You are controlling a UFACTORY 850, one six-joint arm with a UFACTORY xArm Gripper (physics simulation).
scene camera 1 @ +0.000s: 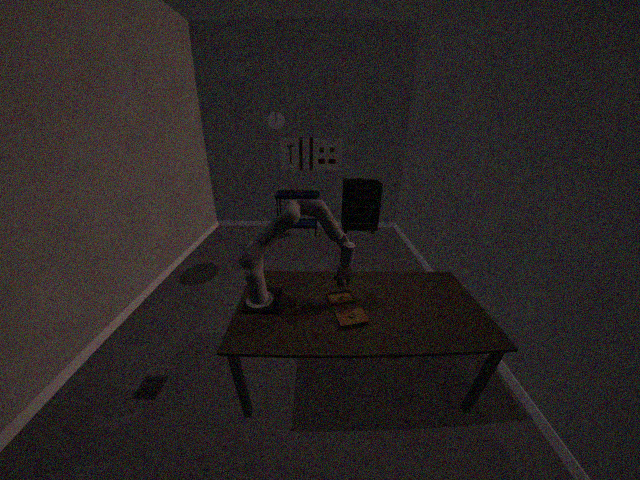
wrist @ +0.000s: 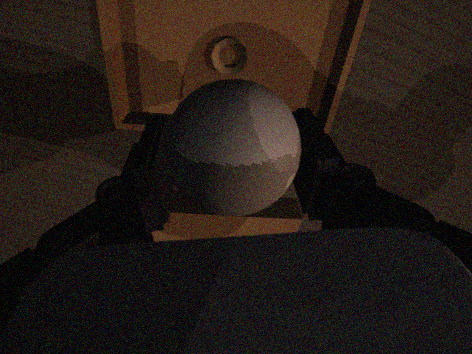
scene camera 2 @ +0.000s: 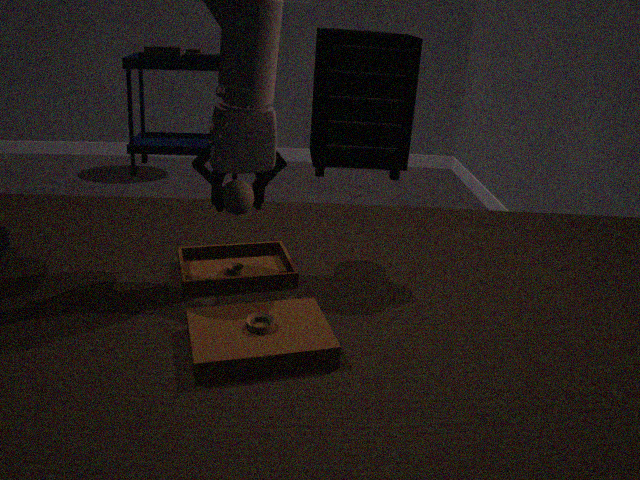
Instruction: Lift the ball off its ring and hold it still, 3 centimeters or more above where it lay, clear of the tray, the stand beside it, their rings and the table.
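Observation:
The pale grey ball [scene camera 2: 238, 196] [wrist: 235, 150] is between the two dark fingers of my gripper [scene camera 1: 342, 283] [scene camera 2: 238, 206], which is shut on it. The ball hangs in the air well above and apart from the open wooden tray [scene camera 1: 330, 301] [scene camera 2: 240, 284] [wrist: 111, 60]. A small ring [scene camera 2: 235, 269] [wrist: 242, 56] lies on the tray floor with no ball on it. The wooden stand [scene camera 1: 345, 321] [scene camera 2: 305, 335] is beside the tray, nearer scene camera 2, and bears an empty ring [scene camera 2: 255, 331]. The ball is too dark and small to make out in scene camera 1.
Tray and stand rest on the brown table [scene camera 1: 413, 320] [scene camera 2: 465, 361]. The arm's base [scene camera 1: 260, 302] stands at the table's left side. Behind the table are a blue cart [scene camera 1: 297, 194] [scene camera 2: 173, 64] and a dark cabinet [scene camera 1: 361, 204] [scene camera 2: 364, 108].

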